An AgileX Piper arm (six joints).
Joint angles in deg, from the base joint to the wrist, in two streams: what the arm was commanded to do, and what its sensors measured. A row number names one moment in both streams.
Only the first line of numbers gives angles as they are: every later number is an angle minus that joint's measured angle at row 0.
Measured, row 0:
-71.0 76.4 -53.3 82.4 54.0 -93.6
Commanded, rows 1 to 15:
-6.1 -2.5 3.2 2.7 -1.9 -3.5
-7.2 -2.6 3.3 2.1 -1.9 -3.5
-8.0 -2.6 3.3 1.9 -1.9 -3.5
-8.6 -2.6 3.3 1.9 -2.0 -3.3
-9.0 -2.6 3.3 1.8 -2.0 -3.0
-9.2 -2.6 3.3 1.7 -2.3 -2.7
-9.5 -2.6 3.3 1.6 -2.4 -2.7
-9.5 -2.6 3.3 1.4 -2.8 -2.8
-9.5 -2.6 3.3 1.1 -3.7 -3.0
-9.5 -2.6 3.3 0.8 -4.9 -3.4
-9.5 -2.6 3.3 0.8 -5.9 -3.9
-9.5 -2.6 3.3 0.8 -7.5 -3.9
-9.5 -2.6 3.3 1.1 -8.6 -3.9
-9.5 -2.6 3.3 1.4 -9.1 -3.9
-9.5 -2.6 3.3 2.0 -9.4 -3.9
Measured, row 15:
-9.1 -2.2 3.1 0.8 -6.6 -3.1
